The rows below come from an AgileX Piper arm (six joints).
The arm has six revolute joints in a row. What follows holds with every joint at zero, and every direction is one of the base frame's.
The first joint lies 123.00 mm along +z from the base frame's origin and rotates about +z.
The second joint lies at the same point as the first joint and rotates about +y.
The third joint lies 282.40 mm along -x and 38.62 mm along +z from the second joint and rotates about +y.
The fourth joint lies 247.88 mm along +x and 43.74 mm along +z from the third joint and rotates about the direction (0.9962, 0, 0.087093).
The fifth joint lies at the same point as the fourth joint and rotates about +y.
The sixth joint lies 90.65 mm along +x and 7.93 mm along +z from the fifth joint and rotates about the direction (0.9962, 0, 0.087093).
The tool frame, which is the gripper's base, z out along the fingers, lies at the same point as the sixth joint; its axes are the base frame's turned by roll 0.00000, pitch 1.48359 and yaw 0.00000 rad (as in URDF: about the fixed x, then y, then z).
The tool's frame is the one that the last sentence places.
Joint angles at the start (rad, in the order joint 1, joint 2, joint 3, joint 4, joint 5, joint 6):
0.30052, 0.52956, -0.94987, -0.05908, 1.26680, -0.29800
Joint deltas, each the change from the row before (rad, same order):
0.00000, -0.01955, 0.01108, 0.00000, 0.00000, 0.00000
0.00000, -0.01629, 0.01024, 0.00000, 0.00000, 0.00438
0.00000, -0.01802, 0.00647, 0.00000, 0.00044, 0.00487
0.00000, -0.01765, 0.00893, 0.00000, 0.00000, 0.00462
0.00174, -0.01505, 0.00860, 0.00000, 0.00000, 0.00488
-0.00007, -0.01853, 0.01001, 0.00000, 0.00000, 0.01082
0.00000, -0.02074, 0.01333, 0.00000, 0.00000, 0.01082
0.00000, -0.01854, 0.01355, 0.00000, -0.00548, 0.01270
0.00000, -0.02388, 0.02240, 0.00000, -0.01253, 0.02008
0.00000, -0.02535, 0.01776, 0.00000, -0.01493, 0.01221
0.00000, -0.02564, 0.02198, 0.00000, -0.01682, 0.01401
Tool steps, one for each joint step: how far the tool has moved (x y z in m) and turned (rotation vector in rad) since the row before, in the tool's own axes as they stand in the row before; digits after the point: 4 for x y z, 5 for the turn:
0.0041, 0.0013, -0.0015, 0.00263, -0.00804, 0.00048
0.0036, 0.0011, -0.0010, 0.00186, -0.00575, 0.00472
0.0033, 0.0009, -0.0022, 0.00338, -0.01056, 0.00552
0.0036, 0.0010, -0.0015, 0.00261, -0.00831, 0.00511
0.0032, 0.0010, -0.0010, 0.00067, -0.00660, 0.00410
0.0038, 0.0011, -0.0013, 0.00249, -0.00813, 0.01135
0.0046, 0.0013, -0.0009, 0.00205, -0.00711, 0.01124
0.0038, 0.0011, -0.0003, 0.00269, -0.01011, 0.01298
0.0051, 0.0015, 0.0009, 0.00329, -0.01362, 0.02016
0.0045, 0.0011, -0.0005, 0.00503, -0.02194, 0.01263
0.0049, 0.0012, 0.0005, 0.00425, -0.02003, 0.01421

